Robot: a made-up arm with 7 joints. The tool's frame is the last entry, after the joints.
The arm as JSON. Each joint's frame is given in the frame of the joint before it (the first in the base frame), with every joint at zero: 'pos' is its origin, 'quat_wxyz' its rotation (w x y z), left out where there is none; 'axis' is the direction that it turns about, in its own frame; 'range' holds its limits. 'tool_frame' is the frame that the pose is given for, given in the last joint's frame.
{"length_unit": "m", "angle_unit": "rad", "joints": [
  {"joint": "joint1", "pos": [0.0, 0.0, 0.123], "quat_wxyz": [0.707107, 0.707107, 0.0, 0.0], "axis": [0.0, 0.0, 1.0], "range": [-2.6, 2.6]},
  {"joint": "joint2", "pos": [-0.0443, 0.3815, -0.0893], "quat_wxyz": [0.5, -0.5, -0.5, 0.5], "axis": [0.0, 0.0, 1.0], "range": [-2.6, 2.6]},
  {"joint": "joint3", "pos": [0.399, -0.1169, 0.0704], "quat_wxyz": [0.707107, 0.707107, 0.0, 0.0], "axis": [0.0, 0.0, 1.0], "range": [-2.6, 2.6]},
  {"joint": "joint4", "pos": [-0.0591, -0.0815, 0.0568], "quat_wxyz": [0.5, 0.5, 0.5, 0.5], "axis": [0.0, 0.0, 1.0], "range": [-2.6, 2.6]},
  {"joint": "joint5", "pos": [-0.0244, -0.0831, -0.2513], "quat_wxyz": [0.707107, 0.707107, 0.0, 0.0], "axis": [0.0, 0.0, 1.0], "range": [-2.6, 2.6]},
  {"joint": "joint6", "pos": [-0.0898, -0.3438, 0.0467], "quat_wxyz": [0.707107, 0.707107, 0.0, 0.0], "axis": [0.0, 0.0, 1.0], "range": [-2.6, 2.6]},
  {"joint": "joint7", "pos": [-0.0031, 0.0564, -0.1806], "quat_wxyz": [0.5, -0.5, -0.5, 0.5], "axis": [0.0, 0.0, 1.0], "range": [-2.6, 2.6]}
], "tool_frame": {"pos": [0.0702, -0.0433, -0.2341], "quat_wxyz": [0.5, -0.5, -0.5, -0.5]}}
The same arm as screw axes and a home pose.
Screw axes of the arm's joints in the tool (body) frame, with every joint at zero. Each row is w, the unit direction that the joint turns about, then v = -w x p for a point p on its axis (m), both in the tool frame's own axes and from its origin. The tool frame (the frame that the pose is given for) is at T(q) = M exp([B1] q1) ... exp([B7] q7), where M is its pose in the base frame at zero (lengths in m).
B1 = (0, -1, 0, -0.2636, 0, -0.15)
B2 = (-1, 0, 0, 0, -0.1179, -0.0827)
B3 = (0, -1, 0, 0.5169, 0, -0.0353)
B4 = (0, 0, 1, -0.2564, -0.1168, 0)
B5 = (0, 1, 0, -0.2065, 0, 0.1412)
B6 = (0, 0, -1, 0.1266, 0.231, 0)
B7 = (1, 0, 0, 0, 0.0433, 0.0702)
M: xyz -0.15 0.172 0.3866 (m) rpy 0 0 0 (deg, as in URDF)
Joint limits (deg, base to tool): -148.97..148.97 -148.97..148.97 -148.97..148.97 -148.97..148.97 -148.97..148.97 -148.97..148.97 -148.97..148.97

